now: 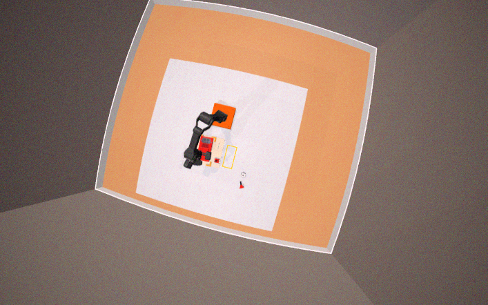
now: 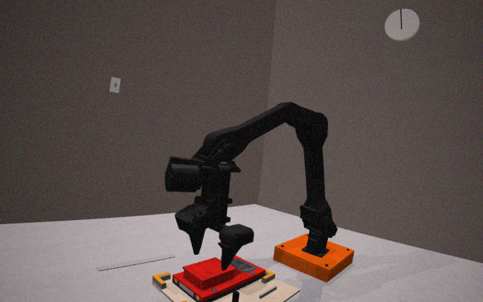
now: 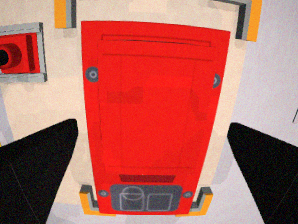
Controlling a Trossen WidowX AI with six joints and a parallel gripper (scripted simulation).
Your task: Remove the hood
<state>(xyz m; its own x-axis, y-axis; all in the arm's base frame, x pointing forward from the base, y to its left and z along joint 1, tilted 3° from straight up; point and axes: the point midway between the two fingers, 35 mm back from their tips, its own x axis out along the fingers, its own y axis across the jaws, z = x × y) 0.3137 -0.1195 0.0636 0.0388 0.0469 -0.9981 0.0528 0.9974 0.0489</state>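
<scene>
Right now my gripper tip is 20 mm above the red hood. Also, from my gripper tip: thin grey strip 70 mm ahead, 190 mm to the right, 60 mm below.
</scene>
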